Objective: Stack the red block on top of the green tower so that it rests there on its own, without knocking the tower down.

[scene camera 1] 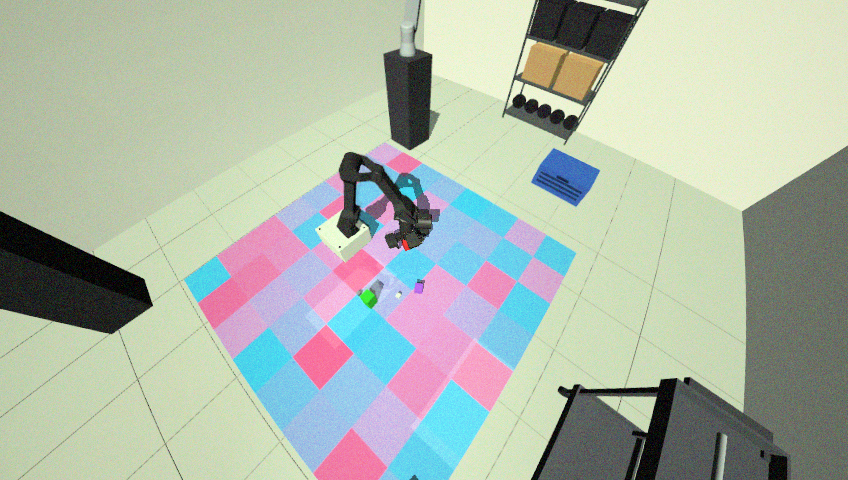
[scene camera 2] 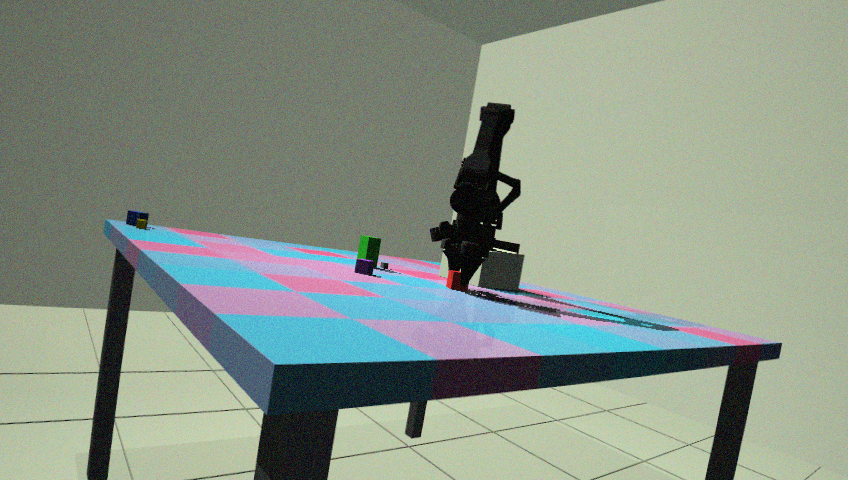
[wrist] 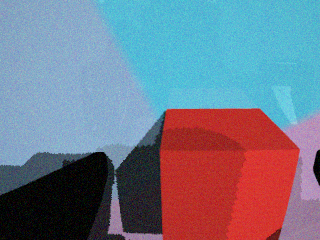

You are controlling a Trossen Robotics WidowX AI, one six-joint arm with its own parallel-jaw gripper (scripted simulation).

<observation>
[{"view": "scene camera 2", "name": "gripper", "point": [457, 283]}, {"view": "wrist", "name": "gripper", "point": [213, 162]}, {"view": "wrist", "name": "red block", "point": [218, 166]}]
</observation>
